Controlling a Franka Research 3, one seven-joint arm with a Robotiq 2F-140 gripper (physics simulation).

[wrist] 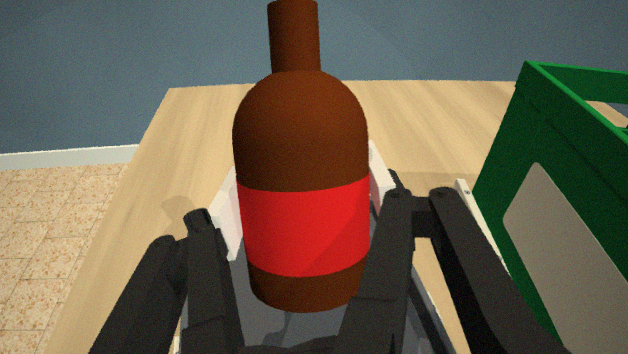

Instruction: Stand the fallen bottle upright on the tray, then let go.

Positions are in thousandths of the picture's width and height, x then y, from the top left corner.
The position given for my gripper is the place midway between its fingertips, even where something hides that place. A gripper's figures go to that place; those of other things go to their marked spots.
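My gripper (485,484) is 0.22 m from the lens; a brown bottle (479,403) is 0.14 m from the lens. A white strip (733,524) is 0.38 m from the lens. For the brown bottle and the white strip, the marked spots are 0.26 m apart.
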